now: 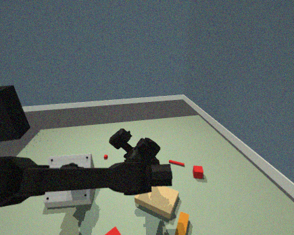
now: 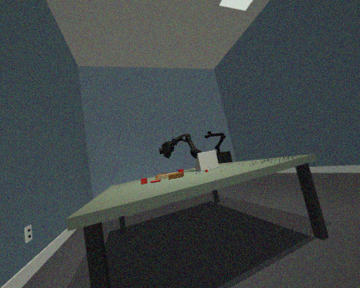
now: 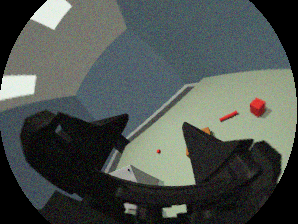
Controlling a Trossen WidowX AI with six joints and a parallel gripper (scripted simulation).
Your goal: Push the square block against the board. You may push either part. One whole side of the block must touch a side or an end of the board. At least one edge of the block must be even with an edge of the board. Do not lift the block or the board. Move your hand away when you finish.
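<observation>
My gripper tip is now 24 cm above the tan block, 9 cm to the left of it and 6 cm short of it. From my gripper tip the other things lie so: thin red strip 25 cm below, 21 cm ahead, 9 cm to the left; orange board 27 cm to the right, 24 cm below, 7 cm ahead.
</observation>
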